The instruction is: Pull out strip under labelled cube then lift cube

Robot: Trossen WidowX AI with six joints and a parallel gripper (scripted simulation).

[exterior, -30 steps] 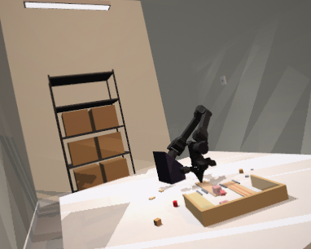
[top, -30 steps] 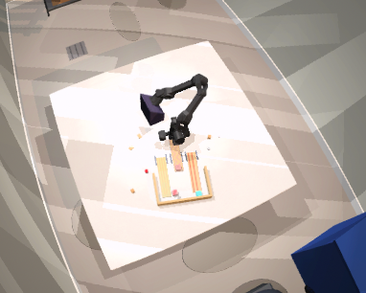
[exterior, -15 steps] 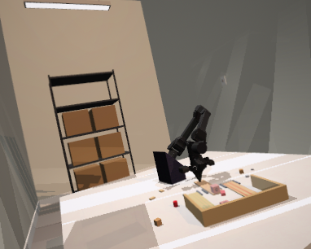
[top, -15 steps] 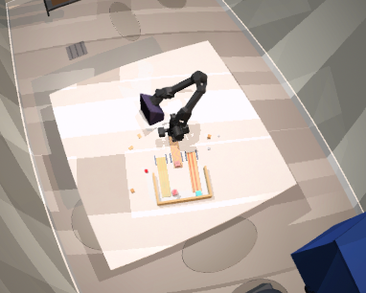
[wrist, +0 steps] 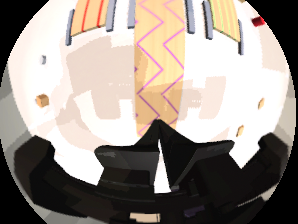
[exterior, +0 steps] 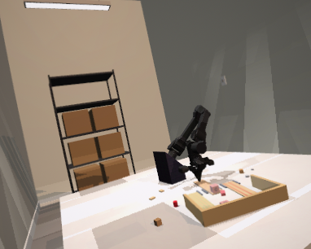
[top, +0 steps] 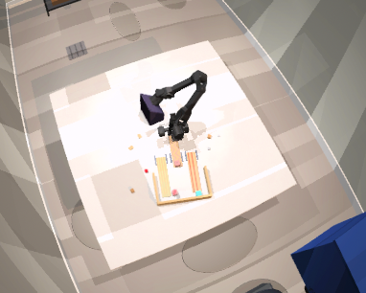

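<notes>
Now: gripper tip 9 cm short of the zigzag strip and 2 cm to the left of it. The rest, counted from my gripper tip: pink cube: 35 cm ahead, 15 cm to the right, 6 cm above.
</notes>
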